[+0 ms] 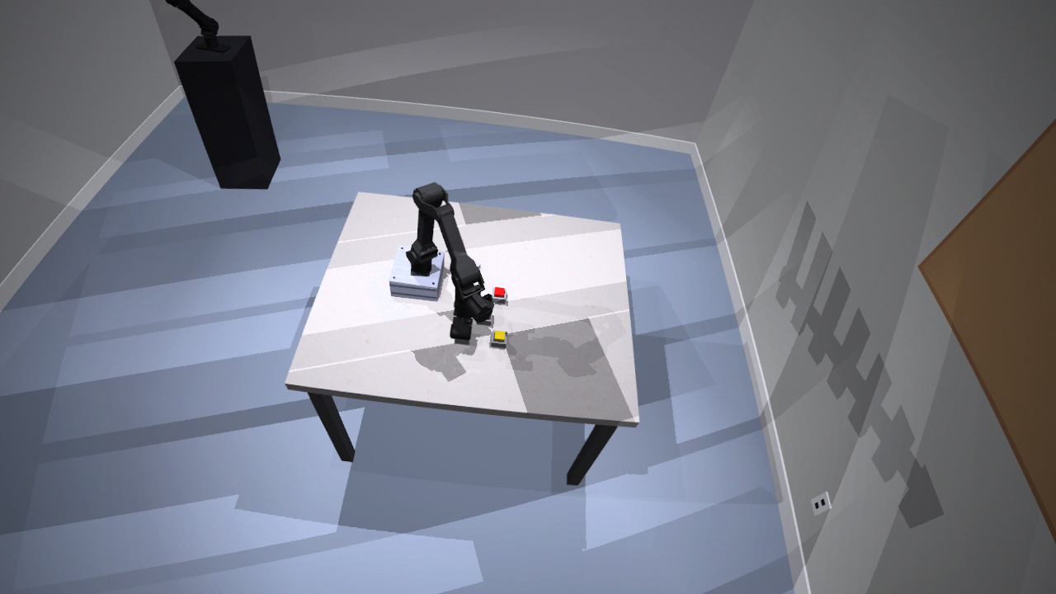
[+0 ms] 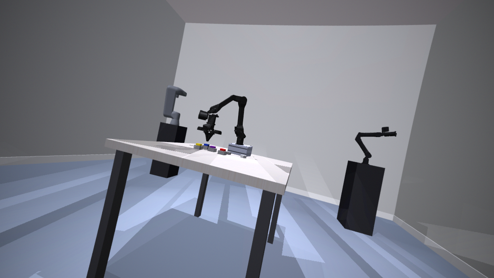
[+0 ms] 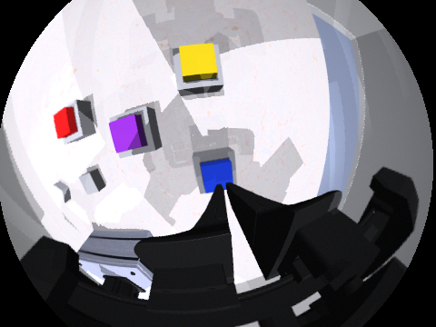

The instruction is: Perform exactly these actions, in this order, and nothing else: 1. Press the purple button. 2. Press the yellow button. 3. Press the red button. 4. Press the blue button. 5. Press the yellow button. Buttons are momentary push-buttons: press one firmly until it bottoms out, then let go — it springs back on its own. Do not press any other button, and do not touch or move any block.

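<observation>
The blue button is 30 mm below my gripper tip. Round my gripper tip: yellow button: 120 mm ahead, 10 mm to the right, 30 mm below; then purple button: 70 mm ahead, 80 mm to the left, 30 mm below; then red button: 120 mm ahead, 170 mm to the left, 30 mm below.
</observation>
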